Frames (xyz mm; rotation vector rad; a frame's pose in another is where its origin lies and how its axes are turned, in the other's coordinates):
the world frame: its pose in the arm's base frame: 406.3 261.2 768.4 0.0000 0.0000 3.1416
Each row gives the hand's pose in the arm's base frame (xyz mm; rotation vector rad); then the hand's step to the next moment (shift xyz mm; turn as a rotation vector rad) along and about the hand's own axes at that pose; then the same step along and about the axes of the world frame.
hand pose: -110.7 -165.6 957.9 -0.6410 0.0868 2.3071
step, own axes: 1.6 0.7 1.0 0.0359 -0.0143 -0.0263
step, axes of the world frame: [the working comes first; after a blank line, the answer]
step, axes of the arm's base frame: -1.9 0.7 0.0 -0.0012 0.0270 -0.0382

1.9 -0.7 0.0 0.0012 -0.0270 -0.0382
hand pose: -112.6 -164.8 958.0 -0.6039 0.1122 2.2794
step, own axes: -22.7 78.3 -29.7 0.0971 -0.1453 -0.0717
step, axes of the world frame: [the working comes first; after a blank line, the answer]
step, axes of the arm's base frame: -29.7 -77.9 -23.9 0.0716 0.1481 -0.0929

29.7 77.9 -23.9 -0.0716 -0.1481 -0.0929
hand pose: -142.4 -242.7 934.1 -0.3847 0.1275 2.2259
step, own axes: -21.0 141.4 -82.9 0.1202 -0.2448 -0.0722
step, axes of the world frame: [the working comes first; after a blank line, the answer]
step, axes of the arm's base frame: -77.8 -123.4 -77.6 0.1350 0.2281 -0.0967

77.8 123.4 -77.6 -0.1350 -0.2280 -0.0967
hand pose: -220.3 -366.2 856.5 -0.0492 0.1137 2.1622
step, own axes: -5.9 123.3 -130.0 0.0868 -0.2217 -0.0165
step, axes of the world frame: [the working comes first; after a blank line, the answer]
step, axes of the arm's base frame: -99.9 -86.5 -121.1 0.1350 0.1932 -0.0372

99.9 86.5 -121.1 -0.1350 -0.1932 -0.0372
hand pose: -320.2 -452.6 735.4 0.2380 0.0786 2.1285
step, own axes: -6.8 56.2 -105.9 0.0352 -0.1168 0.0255
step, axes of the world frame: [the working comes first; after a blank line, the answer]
step, axes of the arm's base frame: -64.3 -32.1 -96.2 0.0835 0.0917 0.0124

64.3 32.1 -96.2 -0.0835 -0.0917 0.0124
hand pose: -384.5 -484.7 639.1 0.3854 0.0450 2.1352
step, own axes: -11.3 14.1 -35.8 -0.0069 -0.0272 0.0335
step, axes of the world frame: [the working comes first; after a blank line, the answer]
step, axes of the arm's base frame: -16.0 -13.1 -34.4 0.0352 0.0058 0.0252

16.0 13.1 -34.4 -0.0352 -0.0058 0.0252
